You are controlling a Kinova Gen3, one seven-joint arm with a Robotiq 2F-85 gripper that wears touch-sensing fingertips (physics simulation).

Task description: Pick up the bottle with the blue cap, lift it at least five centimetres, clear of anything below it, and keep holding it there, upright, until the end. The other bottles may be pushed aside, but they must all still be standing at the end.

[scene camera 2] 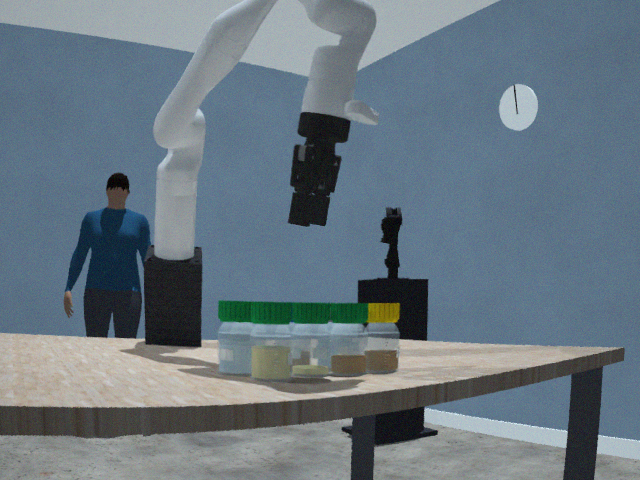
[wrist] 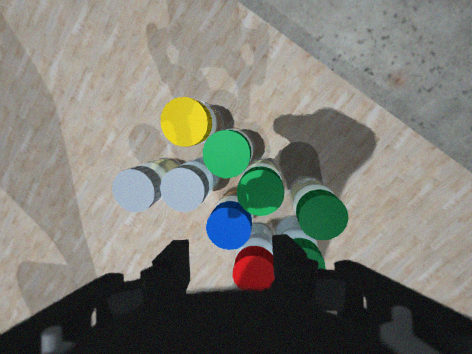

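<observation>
The bottle with the blue cap (wrist: pixel 228 225) stands in the cluster in the wrist view, with the red-capped bottle (wrist: pixel 253 269) below and right of it and a green-capped bottle (wrist: pixel 260 191) above and right, both very close. It does not show in scene camera 2, where the front bottles hide what is behind. My gripper (scene camera 2: pixel 308 211) (wrist: pixel 231 257) is open and empty, tilted slightly, well above the bottles. In the wrist view the blue cap shows just beyond the gap between the fingertips, and the red cap shows within the gap, near the right finger.
Two grey-white-capped bottles (wrist: pixel 136 189) (wrist: pixel 184 188) stand left of the blue cap. A yellow-capped bottle (scene camera 2: pixel 383 338) (wrist: pixel 185 121) and several green-capped bottles (scene camera 2: pixel 271 341) (wrist: pixel 321 214) stand around. The table edge (scene camera 2: pixel 289 413) lies beyond them. A person (scene camera 2: pixel 112 253) stands behind.
</observation>
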